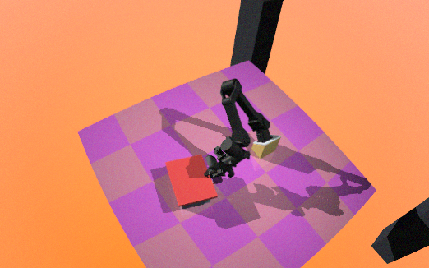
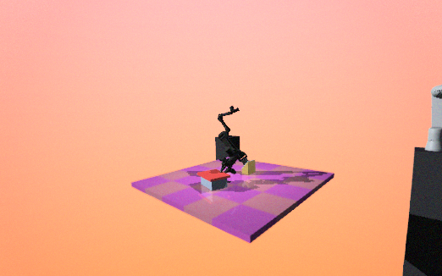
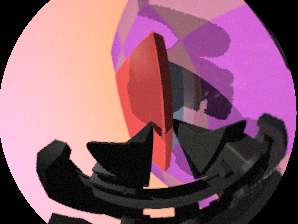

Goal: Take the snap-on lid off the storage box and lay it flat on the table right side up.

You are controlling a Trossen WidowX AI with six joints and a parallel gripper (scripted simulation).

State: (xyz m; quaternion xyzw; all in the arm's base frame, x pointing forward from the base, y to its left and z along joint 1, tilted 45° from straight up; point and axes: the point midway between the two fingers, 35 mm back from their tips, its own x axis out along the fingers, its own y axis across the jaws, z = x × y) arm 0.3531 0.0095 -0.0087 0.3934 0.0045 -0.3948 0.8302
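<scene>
Now: the red lid 70 mm ahead of my gripper tip, 20 mm to the right of it and 10 mm above it. From my gripper tip the other things lie so: storage box (70 mm ahead, 20 mm to the right, 40 mm below).
</scene>
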